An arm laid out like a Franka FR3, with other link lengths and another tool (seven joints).
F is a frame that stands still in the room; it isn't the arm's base.
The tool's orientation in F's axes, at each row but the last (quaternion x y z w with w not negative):
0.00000 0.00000 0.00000 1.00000
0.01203 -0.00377 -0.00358 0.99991
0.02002 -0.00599 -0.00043 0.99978
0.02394 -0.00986 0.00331 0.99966
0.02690 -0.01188 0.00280 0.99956
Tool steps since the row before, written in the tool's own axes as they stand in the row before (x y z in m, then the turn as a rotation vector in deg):
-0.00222 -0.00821 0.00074 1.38 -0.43 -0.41
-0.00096 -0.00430 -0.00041 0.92 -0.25 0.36
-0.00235 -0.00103 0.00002 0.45 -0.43 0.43
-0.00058 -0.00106 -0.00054 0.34 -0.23 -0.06
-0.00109 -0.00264 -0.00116 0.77 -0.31 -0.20
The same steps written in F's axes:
-0.00222 -0.00821 0.00074 1.38 -0.43 -0.41
-0.00099 -0.00428 -0.00052 0.92 -0.27 0.36
-0.00235 -0.00103 -0.00005 0.44 -0.45 0.42
-0.00056 -0.00104 -0.00060 0.34 -0.22 -0.06
-0.00105 -0.00258 -0.00133 0.78 -0.29 -0.20

